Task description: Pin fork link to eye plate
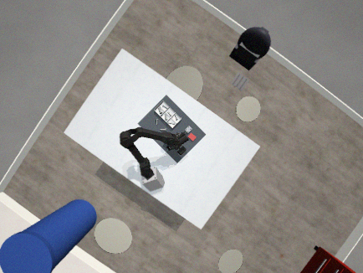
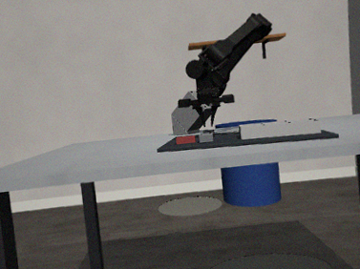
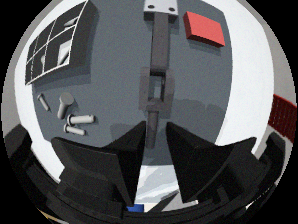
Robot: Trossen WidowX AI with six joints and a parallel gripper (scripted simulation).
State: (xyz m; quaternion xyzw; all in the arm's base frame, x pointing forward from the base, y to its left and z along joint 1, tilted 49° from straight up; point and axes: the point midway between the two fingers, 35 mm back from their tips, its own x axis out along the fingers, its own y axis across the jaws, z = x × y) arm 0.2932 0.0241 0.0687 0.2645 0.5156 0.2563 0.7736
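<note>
Right now my hand is 20 mm short of the fork link and 60 mm above it. Round my hand: grey pin: 30 mm behind, 100 mm to the left, 60 mm below; dark mat: 50 mm ahead, 110 mm to the left, 70 mm below; eye plate: 70 mm ahead, 10 mm to the left, 60 mm below.
</note>
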